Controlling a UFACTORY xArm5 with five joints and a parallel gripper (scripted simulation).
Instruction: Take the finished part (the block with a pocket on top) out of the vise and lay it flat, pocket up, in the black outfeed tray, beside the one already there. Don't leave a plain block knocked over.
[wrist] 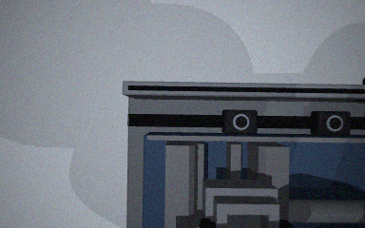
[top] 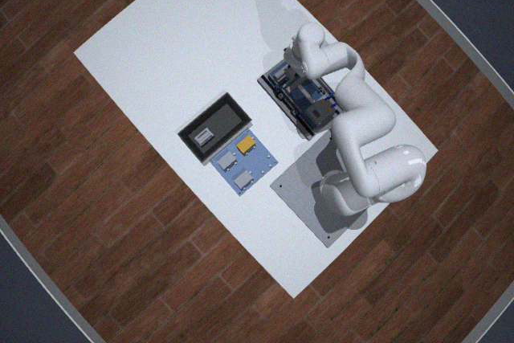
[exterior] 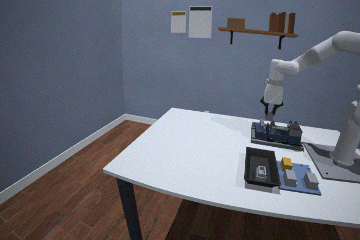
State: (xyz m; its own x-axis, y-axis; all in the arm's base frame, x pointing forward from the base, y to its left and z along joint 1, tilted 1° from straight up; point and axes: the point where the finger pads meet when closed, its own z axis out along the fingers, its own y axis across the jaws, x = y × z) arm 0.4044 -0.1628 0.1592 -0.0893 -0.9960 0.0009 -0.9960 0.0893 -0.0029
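Right now the yellow block is 29 cm to the left of my hand, 14 cm below it and 6 cm behind it. The rest, counted from my hand: blue fixture plate: 34 cm to the left, 16 cm below, 9 cm behind.
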